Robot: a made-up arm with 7 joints.
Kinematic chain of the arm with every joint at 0, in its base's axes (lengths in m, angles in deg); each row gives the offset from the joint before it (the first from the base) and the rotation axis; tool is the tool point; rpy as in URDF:
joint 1: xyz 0 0 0.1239 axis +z
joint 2: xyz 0 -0.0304 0.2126 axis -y
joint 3: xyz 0 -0.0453 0.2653 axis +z
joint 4: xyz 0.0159 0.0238 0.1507 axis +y
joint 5: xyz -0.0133 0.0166 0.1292 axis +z
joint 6: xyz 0 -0.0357 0.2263 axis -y
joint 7: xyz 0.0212 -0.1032 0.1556 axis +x
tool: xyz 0 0 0 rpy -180 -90 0
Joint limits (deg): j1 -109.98..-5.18 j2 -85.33..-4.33 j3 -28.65..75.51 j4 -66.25..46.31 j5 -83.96..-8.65 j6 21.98..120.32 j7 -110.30..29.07
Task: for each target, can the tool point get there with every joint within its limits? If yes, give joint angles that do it. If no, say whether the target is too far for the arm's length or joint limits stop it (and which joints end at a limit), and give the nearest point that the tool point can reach.
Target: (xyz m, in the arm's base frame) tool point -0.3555 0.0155 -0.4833
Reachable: no: joint limits stop it (at a limit: joint 1, joint 2, joint 3, joint 4, joint 5, joint 6) | nearest point -0.5119 -0.2080 0.3756 | short by 0.901 m
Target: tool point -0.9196 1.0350 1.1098
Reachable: no: too far | nearest point -0.3966 0.3863 0.8882 | short by 0.862 m
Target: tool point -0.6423 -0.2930 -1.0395
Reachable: no: too far | nearest point -0.4534 -0.7324 0.0738 | short by 1.212 m
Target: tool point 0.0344 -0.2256 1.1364
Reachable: yes | joints -99.32 -35.48 -6.67 -18.14 -68.72 64.10 -3.70
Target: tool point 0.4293 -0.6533 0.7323
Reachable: yes | joints -33.29 -76.33 46.95 -20.02 -37.17 52.79 -94.73
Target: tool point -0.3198 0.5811 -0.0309
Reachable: no: joint limits stop it (at a limit: joint 1, joint 2, joint 4) | nearest point -0.2453 0.3375 0.7006 | short by 0.775 m
